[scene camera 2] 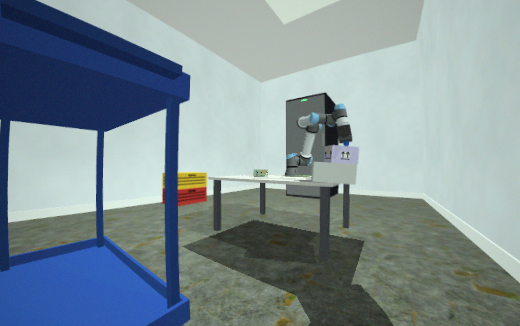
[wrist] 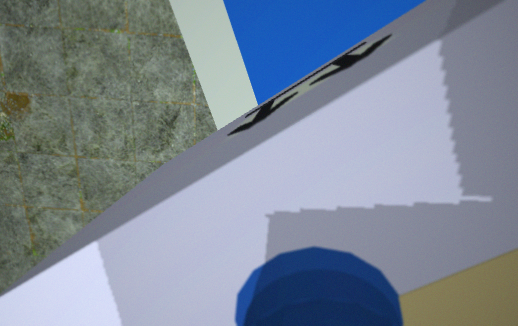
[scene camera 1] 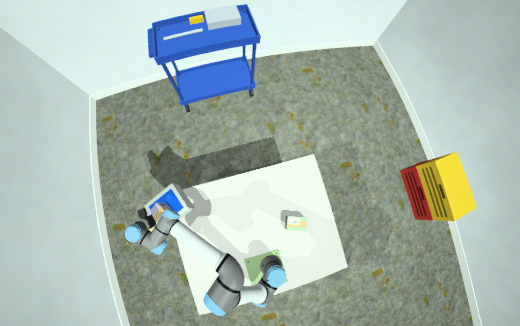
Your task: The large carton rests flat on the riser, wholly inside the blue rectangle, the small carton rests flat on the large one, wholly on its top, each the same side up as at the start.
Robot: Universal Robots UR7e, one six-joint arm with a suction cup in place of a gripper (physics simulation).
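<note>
The large lilac carton (scene camera 1: pixel 156 209) (scene camera 2: pixel 350 155) (wrist: pixel 200 200) with a yellow band is upright on or just above the white riser (scene camera 1: pixel 158 197) (scene camera 2: pixel 334 173) (wrist: pixel 212 60). It covers part of the blue rectangle (scene camera 1: pixel 174 200) (wrist: pixel 310 40) and reaches past the riser's edge. In scene camera 2 my blue suction cup (scene camera 2: pixel 346 143) (wrist: pixel 319 295) meets the carton's top; I judge it shut on the carton. Whether a thin gap lies under the carton cannot be told. The small green, white and orange carton (scene camera 1: pixel 296 223) (scene camera 2: pixel 260 172) lies on the table, apart from the riser.
The white table (scene camera 1: pixel 320 240) carries a green plate (scene camera 1: pixel 254 261) under the arm's base. A blue trolley (scene camera 1: pixel 210 50) (scene camera 2: pixel 172 200) stands beyond the table. A yellow and red cabinet (scene camera 1: pixel 450 190) (scene camera 2: pixel 185 180) stands to one side. A tall dark cabinet (scene camera 2: pixel 305 130) stands behind the arm.
</note>
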